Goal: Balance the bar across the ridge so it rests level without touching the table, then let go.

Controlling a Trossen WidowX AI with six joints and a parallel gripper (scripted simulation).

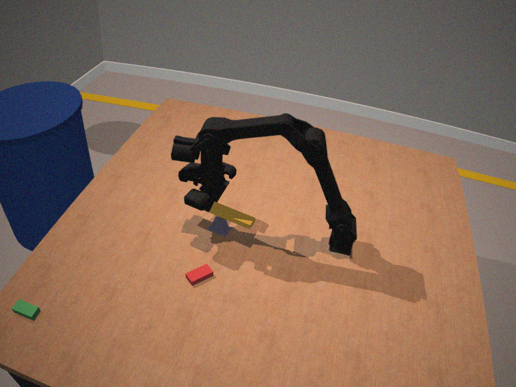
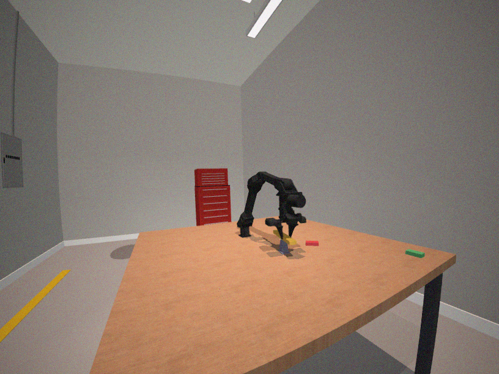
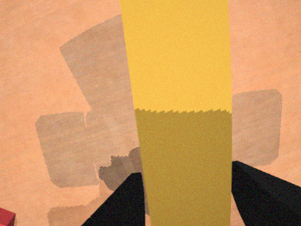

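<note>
The yellow bar lies 30 mm behind my gripper tip and 10 mm to the left of it. The rest, counted from my gripper tip: green block (350 mm ahead, 460 mm to the left, 70 mm below); then red block (30 mm behind, 190 mm to the left, 70 mm below).
</note>
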